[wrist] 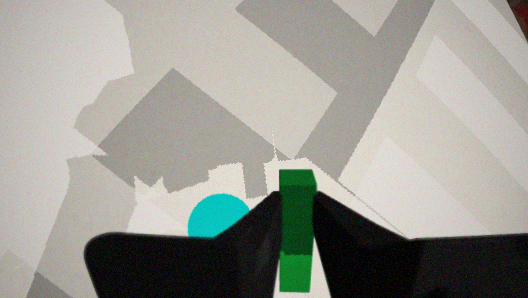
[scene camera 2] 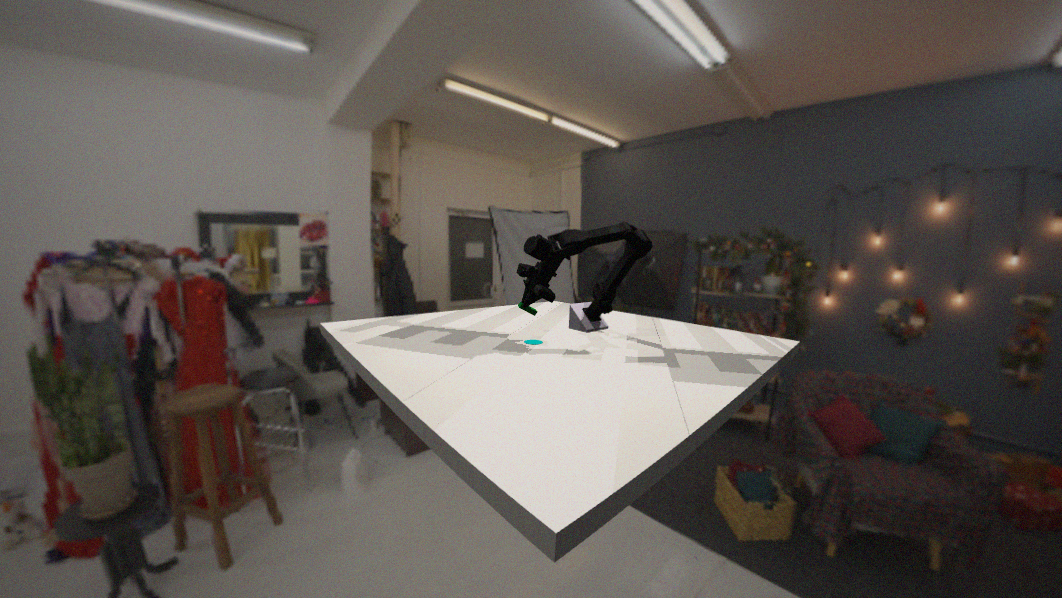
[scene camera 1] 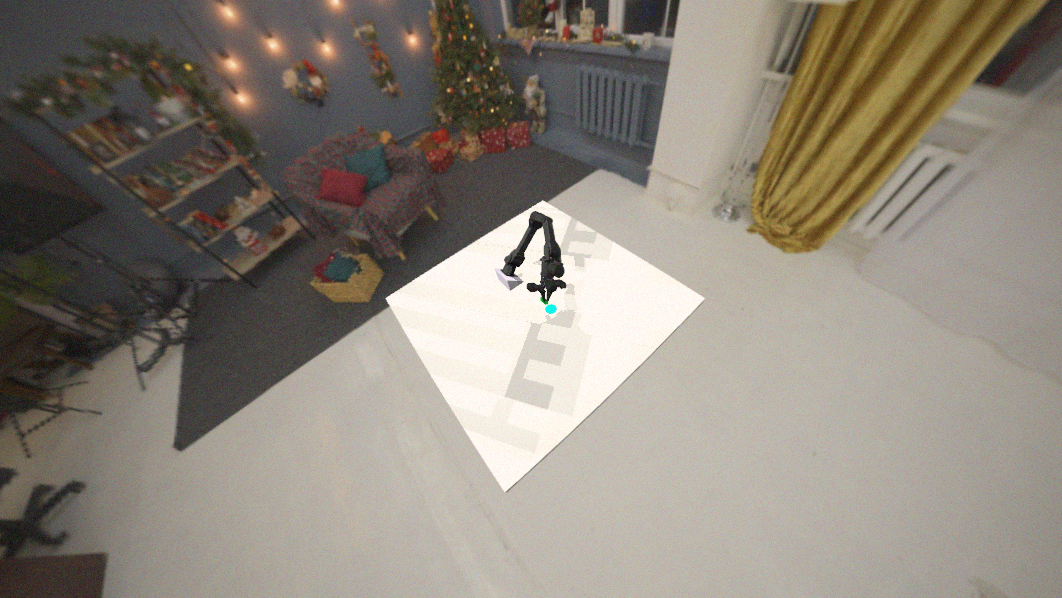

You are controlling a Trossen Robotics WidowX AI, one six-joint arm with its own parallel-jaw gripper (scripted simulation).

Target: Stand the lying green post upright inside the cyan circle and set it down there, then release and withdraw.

Labels:
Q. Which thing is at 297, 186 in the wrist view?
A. A green post.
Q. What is my gripper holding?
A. A green post.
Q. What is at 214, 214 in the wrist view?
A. A cyan circle.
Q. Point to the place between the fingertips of my gripper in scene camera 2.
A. At 523, 305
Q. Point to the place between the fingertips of my gripper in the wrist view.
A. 296, 200

